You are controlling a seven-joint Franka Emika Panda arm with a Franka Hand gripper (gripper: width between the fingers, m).
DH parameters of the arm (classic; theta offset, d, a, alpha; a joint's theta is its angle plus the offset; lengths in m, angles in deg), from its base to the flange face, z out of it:
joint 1: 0 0.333 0 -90
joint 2: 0 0 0 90
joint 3: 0 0.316 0.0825 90
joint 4: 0 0 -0.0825 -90
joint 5: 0 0.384 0 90
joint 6: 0 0 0.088 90
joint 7: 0 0.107 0 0
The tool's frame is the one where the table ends.
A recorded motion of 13 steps. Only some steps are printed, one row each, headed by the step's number.
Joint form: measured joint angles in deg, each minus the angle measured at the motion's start. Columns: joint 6, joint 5, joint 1, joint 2, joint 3, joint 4, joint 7.
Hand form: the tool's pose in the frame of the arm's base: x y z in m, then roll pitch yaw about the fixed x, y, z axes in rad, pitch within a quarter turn. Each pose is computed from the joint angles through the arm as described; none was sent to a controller.
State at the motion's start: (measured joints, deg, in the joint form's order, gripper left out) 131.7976 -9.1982 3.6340 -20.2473 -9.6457 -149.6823 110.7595
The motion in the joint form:
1: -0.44 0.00 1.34 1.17 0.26 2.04 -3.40
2: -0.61 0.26 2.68 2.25 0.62 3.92 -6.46
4: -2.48 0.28 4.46 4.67 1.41 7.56 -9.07
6: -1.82 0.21 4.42 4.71 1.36 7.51 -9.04
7: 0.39 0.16 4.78 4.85 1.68 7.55 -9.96
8: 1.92 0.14 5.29 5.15 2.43 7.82 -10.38
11: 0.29 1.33 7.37 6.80 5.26 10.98 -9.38
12: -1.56 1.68 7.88 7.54 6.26 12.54 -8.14
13: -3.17 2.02 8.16 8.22 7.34 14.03 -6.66
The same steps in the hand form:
1: 0.4185 -0.0346 0.3794 -3.0785 -0.0555 -1.8415
2: 0.4289 -0.0231 0.3859 -3.0701 -0.0587 -1.7642
4: 0.4457 -0.0053 0.3934 -3.0815 -0.0757 -1.6794
6: 0.4467 -0.0058 0.3938 -3.0717 -0.0744 -1.6804
7: 0.4508 0.0002 0.3968 -3.0363 -0.0709 -1.6514
8: 0.4548 0.0107 0.3994 -3.0102 -0.0712 -1.6220
11: 0.4655 0.0508 0.4093 -3.0098 -0.0697 -1.5714
12: 0.4686 0.0633 0.4127 -3.0254 -0.0715 -1.5728
13: 0.4715 0.0749 0.4165 -3.0367 -0.0725 -1.5806

